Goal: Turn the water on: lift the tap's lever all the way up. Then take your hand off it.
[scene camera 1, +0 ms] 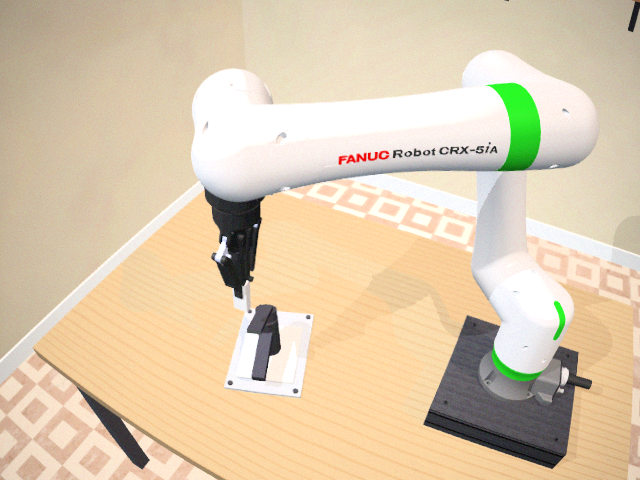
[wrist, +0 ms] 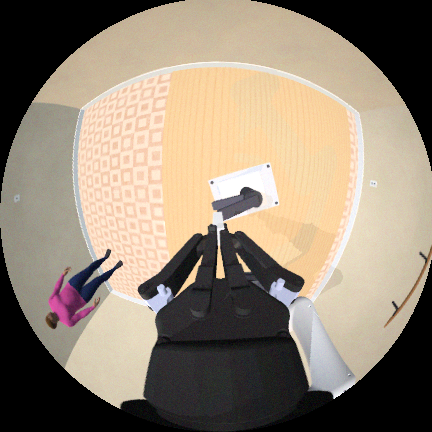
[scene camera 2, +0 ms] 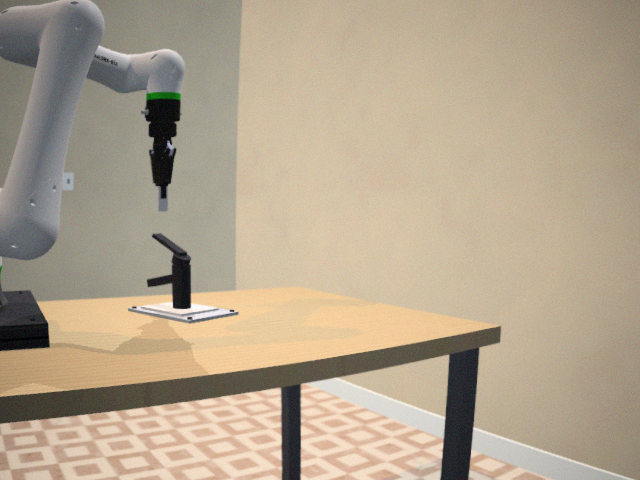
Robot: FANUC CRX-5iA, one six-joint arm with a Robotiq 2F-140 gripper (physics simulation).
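Places are measured from the arm's base along level axes (x ahead, y left, z up), in metres.
Where they show: gripper, fingertip midpoint: (scene camera 1: 242, 307) (wrist: 217, 218) (scene camera 2: 161, 211); arm's base, origin of the base link: (scene camera 1: 509, 376).
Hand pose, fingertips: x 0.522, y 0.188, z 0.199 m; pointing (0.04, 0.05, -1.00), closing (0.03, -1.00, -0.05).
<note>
Things, the pixels of their top centre, and the offset from my fingertips. "spot": a spot on its surface instead. Level surfaces: height alone.
- black tap, surface spot: (scene camera 1: 274, 341) spot: dx -0.007, dy -0.083, dz -0.194 m
- spout, middle of its top: (scene camera 1: 261, 349) (scene camera 2: 163, 272) (wrist: 228, 203) dx -0.007, dy -0.029, dz -0.159 m
- wooden table, its level: dz -0.258 m
A black tap (scene camera 1: 274, 341) (scene camera 2: 181, 284) stands upright on a white plate (scene camera 1: 305, 335) (scene camera 2: 222, 312) (wrist: 268, 175). Its lever (scene camera 1: 262, 316) (scene camera 2: 169, 244) (wrist: 241, 206) slopes up from the tap's top to a raised free end, above the spout (scene camera 1: 262, 359) (scene camera 2: 159, 280) (wrist: 229, 201). Whether the lever is at its upper stop cannot be told. My gripper (scene camera 1: 241, 299) (scene camera 2: 162, 204) (wrist: 217, 218) is shut and empty, with its pale fingertips pointing down. In the scene camera 2 view it hangs above the lever's free end, with a visible gap. In the wrist view the fingertips overlap the tip area.
The plate lies on a wooden table (scene camera 1: 155, 330) (scene camera 2: 361, 330) (wrist: 200, 125). The arm's dark base block (scene camera 1: 454, 382) (scene camera 2: 23, 330) stands on the same table. Walls rise beyond the table. A person in a pink top (wrist: 67, 302) shows at the lower left in the wrist view.
</note>
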